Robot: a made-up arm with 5 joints. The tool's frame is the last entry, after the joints. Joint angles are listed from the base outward. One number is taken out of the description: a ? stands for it. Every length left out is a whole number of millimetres.
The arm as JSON. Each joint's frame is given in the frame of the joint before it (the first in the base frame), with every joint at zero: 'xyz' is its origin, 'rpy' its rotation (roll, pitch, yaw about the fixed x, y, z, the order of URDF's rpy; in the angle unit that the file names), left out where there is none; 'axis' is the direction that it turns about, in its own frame. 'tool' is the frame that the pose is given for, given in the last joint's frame.
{
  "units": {
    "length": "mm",
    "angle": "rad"
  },
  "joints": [
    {
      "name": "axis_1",
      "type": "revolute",
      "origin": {
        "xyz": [
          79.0,
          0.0,
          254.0
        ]
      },
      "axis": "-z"
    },
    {
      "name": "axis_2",
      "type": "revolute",
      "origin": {
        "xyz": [
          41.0,
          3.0,
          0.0
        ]
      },
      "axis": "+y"
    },
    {
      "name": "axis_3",
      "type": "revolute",
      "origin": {
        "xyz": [
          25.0,
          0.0,
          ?
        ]
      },
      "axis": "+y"
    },
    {
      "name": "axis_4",
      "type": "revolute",
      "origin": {
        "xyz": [
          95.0,
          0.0,
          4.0
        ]
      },
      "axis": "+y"
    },
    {
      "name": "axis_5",
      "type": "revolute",
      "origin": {
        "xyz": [
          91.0,
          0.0,
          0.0
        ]
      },
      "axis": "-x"
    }
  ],
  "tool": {
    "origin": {
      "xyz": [
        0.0,
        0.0,
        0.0
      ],
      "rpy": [
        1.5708,
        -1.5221,
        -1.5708
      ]
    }
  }
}
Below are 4 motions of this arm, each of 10 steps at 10 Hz.
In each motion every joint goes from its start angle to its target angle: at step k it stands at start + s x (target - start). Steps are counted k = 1, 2, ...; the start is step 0. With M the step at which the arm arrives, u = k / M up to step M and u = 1 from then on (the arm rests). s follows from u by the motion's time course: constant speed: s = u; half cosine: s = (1 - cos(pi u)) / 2; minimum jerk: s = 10 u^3 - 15 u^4 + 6 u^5.
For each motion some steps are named. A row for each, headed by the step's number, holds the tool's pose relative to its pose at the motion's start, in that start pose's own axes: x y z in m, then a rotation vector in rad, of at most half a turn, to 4 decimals.
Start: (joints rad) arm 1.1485 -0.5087 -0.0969 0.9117 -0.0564
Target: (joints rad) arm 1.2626 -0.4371 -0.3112 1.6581 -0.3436
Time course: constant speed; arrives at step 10
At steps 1, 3, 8, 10:
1: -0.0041 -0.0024 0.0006 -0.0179 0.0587 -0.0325
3: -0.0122 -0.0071 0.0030 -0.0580 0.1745 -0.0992
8: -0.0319 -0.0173 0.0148 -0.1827 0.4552 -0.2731
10: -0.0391 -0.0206 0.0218 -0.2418 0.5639 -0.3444

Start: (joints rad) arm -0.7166 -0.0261 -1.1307 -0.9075 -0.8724
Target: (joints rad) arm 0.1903 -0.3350 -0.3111 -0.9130 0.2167
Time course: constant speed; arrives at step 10
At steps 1, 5, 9, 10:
1: 0.0012 -0.0074 0.0018 -0.0120 0.0640 0.1898
5: 0.0185 -0.0353 0.0104 -0.0206 0.3060 0.9647
9: 0.0539 -0.0527 0.0181 0.0194 0.5349 1.7527
10: 0.0649 -0.0544 0.0196 0.0349 0.5920 1.9500

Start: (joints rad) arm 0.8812 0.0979 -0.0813 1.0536 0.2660
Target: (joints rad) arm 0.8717 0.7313 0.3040 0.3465 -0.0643
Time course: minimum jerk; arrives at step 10
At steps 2, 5, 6, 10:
2: -0.0018 0.0005 -0.0078 0.0040 0.0176 -0.0186
5: -0.0274 0.0071 -0.0622 0.0229 0.1543 -0.1605
6: -0.0434 0.0110 -0.0809 0.0247 0.2117 -0.2186
10: -0.0769 0.0189 -0.1063 0.0195 0.3123 -0.3186

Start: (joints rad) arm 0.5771 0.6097 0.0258 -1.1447 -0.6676
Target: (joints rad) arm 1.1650 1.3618 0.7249 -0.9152 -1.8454
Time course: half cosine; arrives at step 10
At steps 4, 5, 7, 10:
4: -0.0282 -0.0965 0.0631 -0.5852 0.1917 -0.3493
5: -0.0348 -0.1260 0.1051 -0.8777 0.1900 -0.5225
7: -0.0411 -0.1493 0.1946 -1.4531 0.0354 -0.8509
10: -0.0428 -0.1386 0.2543 -1.8549 -0.1886 -1.0571

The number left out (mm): 101.0
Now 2 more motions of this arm.
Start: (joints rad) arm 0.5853 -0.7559 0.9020 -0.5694 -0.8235
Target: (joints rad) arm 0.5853 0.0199 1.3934 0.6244 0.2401
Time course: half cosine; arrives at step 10
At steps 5, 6, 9, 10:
5: -0.0832 -0.0990 0.0650 -0.7086 1.0219 0.4624
6: -0.0929 -0.1107 0.1050 -0.8194 1.4175 0.5366
9: -0.0828 -0.0986 0.1848 -0.8503 2.3050 0.4731
10: -0.0805 -0.0959 0.1897 -0.8406 2.3733 0.4520

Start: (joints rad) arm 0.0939 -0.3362 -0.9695 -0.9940 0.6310
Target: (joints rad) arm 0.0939 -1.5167 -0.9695 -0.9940 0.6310
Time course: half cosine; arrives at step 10
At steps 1, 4, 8, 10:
1: 0.0056 -0.0037 -0.0039 -0.0159 -0.0241 0.0000
4: 0.0857 -0.0564 -0.0364 -0.2243 -0.3406 0.0000
8: 0.2284 -0.1504 -0.0029 -0.5872 -0.8918 0.0000
10: 0.2496 -0.1644 0.0137 -0.6492 -0.9860 0.0000

